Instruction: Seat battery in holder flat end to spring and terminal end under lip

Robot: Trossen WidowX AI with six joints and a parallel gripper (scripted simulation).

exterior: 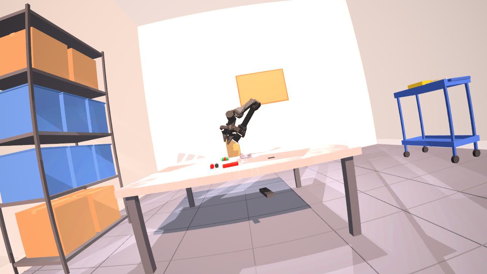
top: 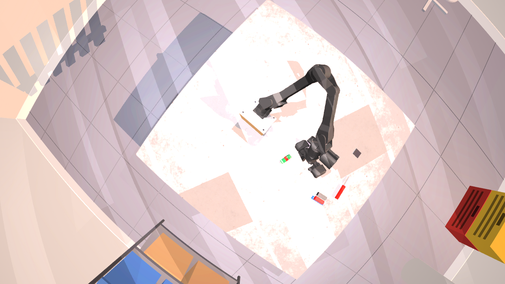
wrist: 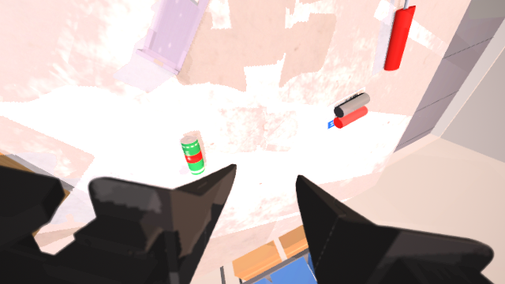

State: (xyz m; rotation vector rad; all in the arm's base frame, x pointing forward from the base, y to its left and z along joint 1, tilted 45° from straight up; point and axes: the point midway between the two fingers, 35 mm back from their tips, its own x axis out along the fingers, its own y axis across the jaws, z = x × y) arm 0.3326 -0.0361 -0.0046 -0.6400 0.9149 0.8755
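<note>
Right now my gripper tip is 120 mm above the battery, 80 mm past it and 40 mm to the left of it. Also, from my gripper tip: dark remote (320 mm below, 290 mm ahead, 210 mm to the left); dark square (280 mm to the left, 240 mm ahead, 130 mm below); red screwdriver (300 mm ahead, 120 mm below, 70 mm to the left).
</note>
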